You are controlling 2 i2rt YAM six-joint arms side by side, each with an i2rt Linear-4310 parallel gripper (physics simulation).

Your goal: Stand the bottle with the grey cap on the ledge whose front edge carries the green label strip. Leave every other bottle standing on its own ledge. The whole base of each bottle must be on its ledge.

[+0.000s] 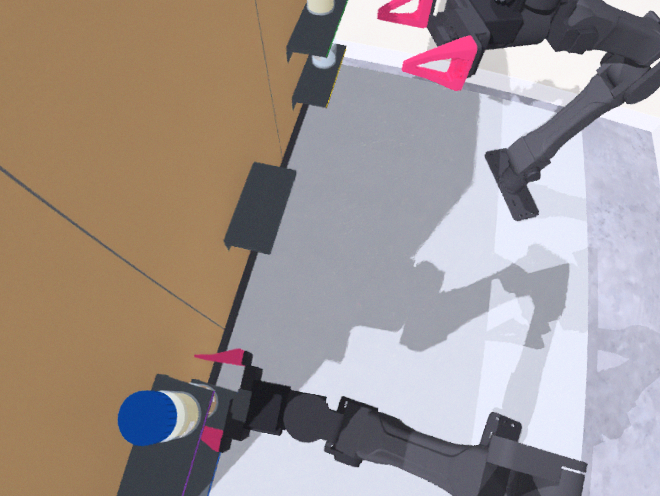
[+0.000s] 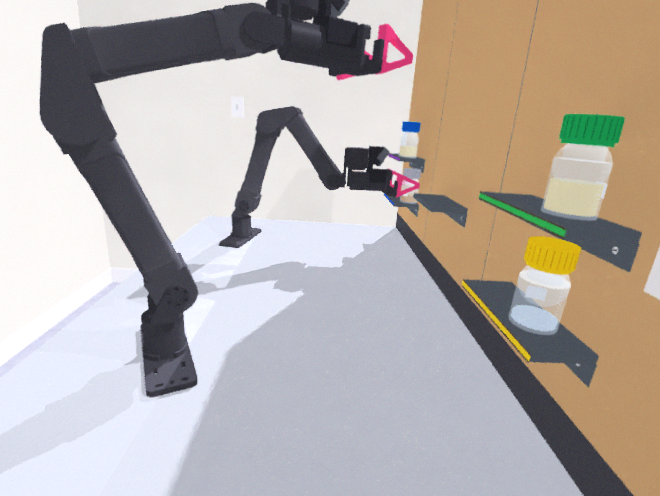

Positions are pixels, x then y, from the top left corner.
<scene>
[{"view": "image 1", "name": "left gripper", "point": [187, 388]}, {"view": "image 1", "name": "right gripper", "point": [389, 38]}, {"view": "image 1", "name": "blue-capped bottle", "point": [145, 417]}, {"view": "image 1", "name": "yellow-strip ledge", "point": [314, 87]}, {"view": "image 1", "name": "bare ledge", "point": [255, 223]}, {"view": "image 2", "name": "right gripper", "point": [393, 62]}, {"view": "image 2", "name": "yellow-capped bottle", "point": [543, 286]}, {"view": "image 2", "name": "yellow-strip ledge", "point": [562, 347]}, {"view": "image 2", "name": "bare ledge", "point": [434, 203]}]
</scene>
